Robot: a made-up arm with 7 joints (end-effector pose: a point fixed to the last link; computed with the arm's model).
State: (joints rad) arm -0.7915 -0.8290 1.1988 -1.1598 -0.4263 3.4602 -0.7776
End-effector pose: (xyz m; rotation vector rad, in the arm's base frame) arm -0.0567 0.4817 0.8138 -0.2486 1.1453 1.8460
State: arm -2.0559 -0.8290 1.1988 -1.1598 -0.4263 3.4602 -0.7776
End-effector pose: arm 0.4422 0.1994 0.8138 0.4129 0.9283 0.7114
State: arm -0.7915 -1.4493 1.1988 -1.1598 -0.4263 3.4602 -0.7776
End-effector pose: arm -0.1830 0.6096 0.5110 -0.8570 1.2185 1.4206
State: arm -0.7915 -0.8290 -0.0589 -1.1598 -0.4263 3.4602 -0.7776
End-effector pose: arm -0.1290 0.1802 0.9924 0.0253 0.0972 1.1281
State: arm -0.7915 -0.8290 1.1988 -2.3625 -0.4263 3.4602 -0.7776
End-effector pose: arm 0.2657 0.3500 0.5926 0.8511 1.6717 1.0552
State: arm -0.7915 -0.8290 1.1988 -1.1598 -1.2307 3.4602 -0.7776
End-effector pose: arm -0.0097 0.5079 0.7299 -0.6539 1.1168 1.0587
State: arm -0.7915 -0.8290 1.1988 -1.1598 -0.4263 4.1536 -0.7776
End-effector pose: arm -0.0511 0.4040 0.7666 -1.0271 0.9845 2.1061
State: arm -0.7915 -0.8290 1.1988 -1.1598 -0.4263 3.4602 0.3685
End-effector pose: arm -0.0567 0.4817 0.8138 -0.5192 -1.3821 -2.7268
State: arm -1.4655 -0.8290 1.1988 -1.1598 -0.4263 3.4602 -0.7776
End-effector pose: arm 0.2563 0.4118 0.8138 0.1313 1.0599 1.2467
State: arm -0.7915 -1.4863 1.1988 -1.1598 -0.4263 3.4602 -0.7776
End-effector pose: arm -0.1861 0.6127 0.4901 -0.8909 1.2199 1.3921
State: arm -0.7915 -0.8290 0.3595 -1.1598 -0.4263 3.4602 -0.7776
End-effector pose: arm -0.0629 0.2837 0.9627 -0.0598 0.4291 1.3891
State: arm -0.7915 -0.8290 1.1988 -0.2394 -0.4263 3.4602 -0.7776
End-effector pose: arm -0.3487 0.3525 0.7596 -1.1185 0.4727 2.1337
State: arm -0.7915 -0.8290 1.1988 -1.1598 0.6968 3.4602 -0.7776
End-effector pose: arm -0.0173 0.3820 0.8966 0.5563 0.9182 2.8410
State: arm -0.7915 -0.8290 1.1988 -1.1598 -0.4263 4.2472 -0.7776
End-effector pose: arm -0.0456 0.3940 0.7614 -1.1364 0.9526 2.1289
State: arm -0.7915 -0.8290 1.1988 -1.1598 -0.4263 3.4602 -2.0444
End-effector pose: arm -0.0567 0.4817 0.8138 -0.7612 0.6726 0.7092
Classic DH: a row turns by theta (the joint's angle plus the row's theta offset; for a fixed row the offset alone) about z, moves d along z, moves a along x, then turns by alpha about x. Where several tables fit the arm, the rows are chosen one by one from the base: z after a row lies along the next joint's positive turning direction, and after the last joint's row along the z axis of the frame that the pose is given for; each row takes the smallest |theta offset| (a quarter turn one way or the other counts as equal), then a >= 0, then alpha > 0; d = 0 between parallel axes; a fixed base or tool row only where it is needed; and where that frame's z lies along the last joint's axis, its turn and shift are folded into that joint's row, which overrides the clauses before.
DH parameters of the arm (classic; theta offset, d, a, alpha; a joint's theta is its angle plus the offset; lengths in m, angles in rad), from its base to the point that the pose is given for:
joint 1: 0 0.382 0 -1.5708
joint 2: 0 0 0 1.5708
joint 3: 0 0.274 0.092 1.5708
joint 4: 0 0 -0.076 -1.5708
joint 5: 0 0.352 0 1.5708
joint 6: 0 0 0.134 1.5708
joint 7: 0 0 0 0

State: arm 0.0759 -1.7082 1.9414 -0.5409 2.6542 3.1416 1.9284
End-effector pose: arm -0.5634 0.2694 0.2530 -2.2918 0.6755 1.7253
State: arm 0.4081 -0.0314 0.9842 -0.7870 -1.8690 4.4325 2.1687
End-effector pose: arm -0.0124 0.2012 0.8621 -0.2675 -1.6096 -0.6511
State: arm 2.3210 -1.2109 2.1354 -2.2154 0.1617 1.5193 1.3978
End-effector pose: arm -0.2310 -0.3980 0.1329 -0.6353 -1.8751 -1.6859
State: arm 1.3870 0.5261 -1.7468 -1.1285 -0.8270 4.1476 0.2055
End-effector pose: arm 0.3015 0.2001 0.8010 0.3272 1.4839 2.0822
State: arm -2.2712 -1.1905 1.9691 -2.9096 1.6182 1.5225 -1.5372
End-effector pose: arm 0.1127 -0.2599 0.2091 -2.5255 0.5667 0.1825
